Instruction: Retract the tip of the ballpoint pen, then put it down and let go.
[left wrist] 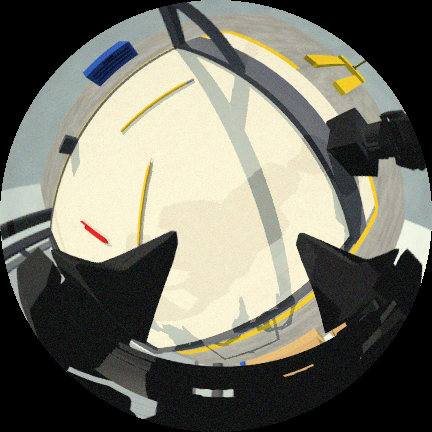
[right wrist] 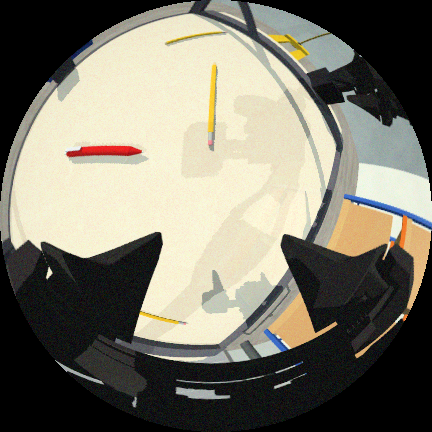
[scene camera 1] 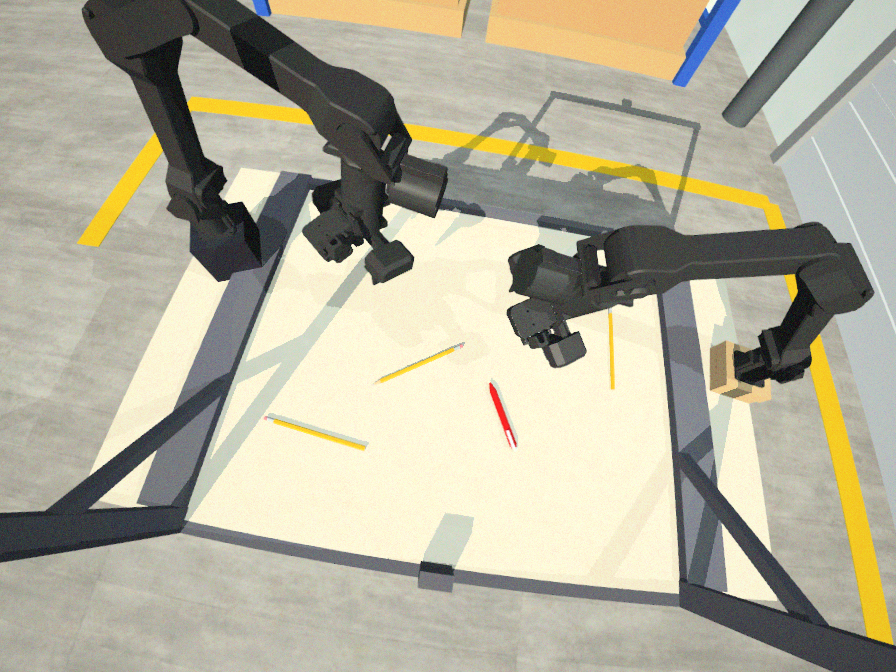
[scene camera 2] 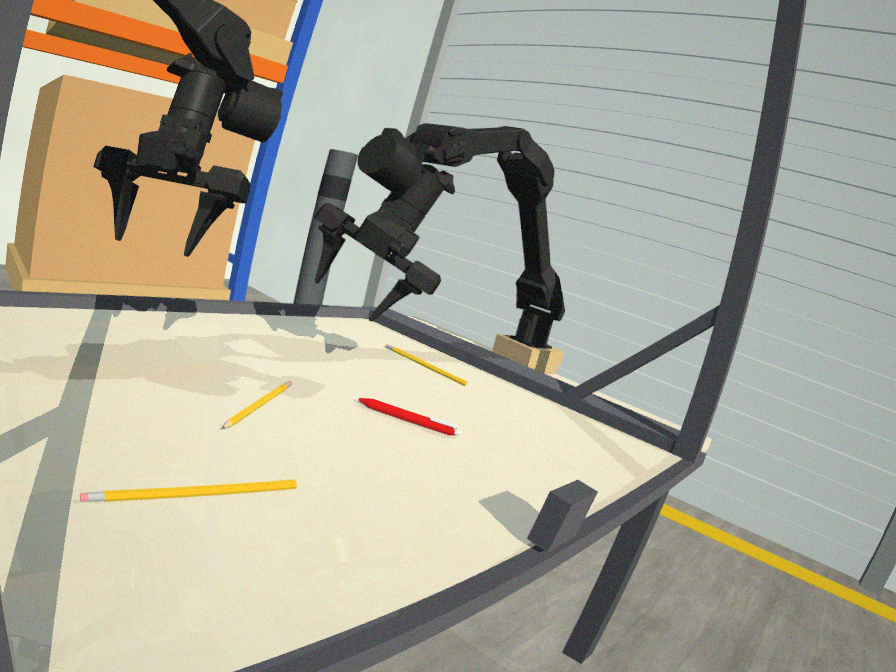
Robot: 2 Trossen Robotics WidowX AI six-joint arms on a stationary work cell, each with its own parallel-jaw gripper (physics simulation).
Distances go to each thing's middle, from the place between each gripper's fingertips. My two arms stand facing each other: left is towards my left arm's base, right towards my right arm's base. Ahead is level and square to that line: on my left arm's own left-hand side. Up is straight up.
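Red ballpoint pen (scene camera 2: 433, 423): from my right hand, 160 mm behind, 10 mm to the right, 100 mm below. Grey block (scene camera 2: 565, 508): 430 mm behind my right hand, 50 mm to the left, 70 mm below. Tan block (scene camera 1: 722, 381): 40 mm ahead of my right hand, 490 mm to the right, 80 mm below.
My left hand: 160 mm past the red ballpoint pen, 300 mm to the left of it, 140 mm above it. Grey block: 430 mm behind my left hand, 240 mm to the right, 120 mm below. Tan block: 40 mm ahead of my left hand, 770 mm to the right, 120 mm below.
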